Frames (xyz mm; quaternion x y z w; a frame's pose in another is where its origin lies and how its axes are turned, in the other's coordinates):
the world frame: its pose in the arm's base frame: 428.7 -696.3 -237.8 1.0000 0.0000 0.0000 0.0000
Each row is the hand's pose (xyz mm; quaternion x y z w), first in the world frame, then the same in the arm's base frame.
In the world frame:
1: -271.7 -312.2 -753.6 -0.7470 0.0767 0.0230 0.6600
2: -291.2 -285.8 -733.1 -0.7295 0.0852 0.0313 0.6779
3: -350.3 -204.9 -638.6 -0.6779 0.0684 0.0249 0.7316
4: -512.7 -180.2 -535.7 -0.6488 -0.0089 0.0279 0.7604
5: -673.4 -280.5 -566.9 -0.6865 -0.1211 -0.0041 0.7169
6: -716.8 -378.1 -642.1 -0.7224 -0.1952 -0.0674 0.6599
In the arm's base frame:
1: 157.0 -384.1 515.8 0.6600 -0.0230 0.0767 0.7470
2: 137.5 -410.5 495.3 0.6779 -0.0313 0.0852 0.7295
3: 78.4 -491.4 400.8 0.7316 -0.0249 0.0684 0.6779
4: -84.0 -516.1 297.9 0.7604 -0.0279 -0.0089 0.6488
5: -244.7 -415.8 329.1 0.7169 0.0041 -0.1211 0.6865
6: -288.1 -318.2 404.3 0.6599 0.0674 -0.1952 0.7224

